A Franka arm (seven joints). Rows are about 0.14 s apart.
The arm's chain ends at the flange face. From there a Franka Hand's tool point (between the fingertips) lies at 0.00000 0.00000 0.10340 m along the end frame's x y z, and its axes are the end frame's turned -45 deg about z.
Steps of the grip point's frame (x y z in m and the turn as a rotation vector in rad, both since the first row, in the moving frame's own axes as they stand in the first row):
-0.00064 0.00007 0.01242 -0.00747 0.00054 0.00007
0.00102 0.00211 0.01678 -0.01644 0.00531 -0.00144
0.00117 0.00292 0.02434 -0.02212 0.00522 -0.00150
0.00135 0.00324 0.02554 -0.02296 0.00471 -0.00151
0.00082 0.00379 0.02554 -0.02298 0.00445 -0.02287
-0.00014 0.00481 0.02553 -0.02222 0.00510 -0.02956
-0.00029 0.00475 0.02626 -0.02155 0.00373 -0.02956
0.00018 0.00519 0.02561 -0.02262 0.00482 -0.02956
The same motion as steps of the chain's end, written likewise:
-0.00099 0.00000 0.01242 -0.00490 0.00566 0.00007
0.00062 -0.00004 0.01680 -0.00787 0.01538 -0.00144
0.00089 0.00000 0.02437 -0.01195 0.01933 -0.00150
0.00122 0.00000 0.02557 -0.01290 0.01957 -0.00151
0.00124 0.00077 0.02557 -0.01310 0.01940 -0.02287
0.00129 0.00228 0.02556 -0.01211 0.01932 -0.02956
0.00129 0.00229 0.02628 -0.01260 0.01788 -0.02956
0.00177 0.00227 0.02564 -0.01259 0.01940 -0.02956

